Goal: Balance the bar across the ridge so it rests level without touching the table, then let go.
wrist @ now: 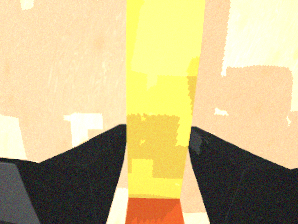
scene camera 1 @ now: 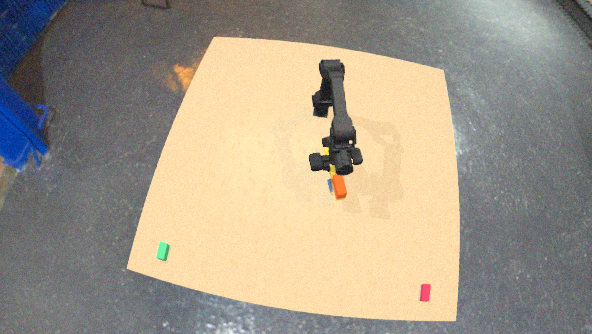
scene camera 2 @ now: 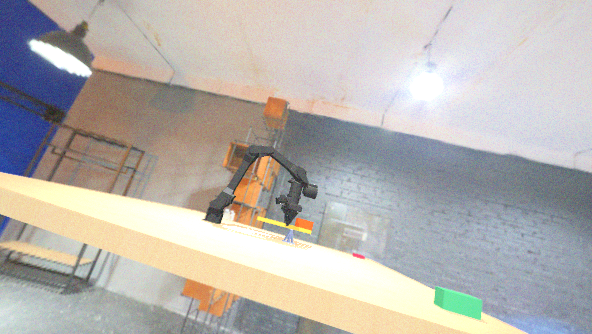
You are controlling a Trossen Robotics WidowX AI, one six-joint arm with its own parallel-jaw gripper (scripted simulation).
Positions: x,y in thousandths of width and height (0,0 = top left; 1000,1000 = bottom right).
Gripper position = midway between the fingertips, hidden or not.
In view: my gripper (wrist: 529,592) and a yellow bar (wrist: 545,230).
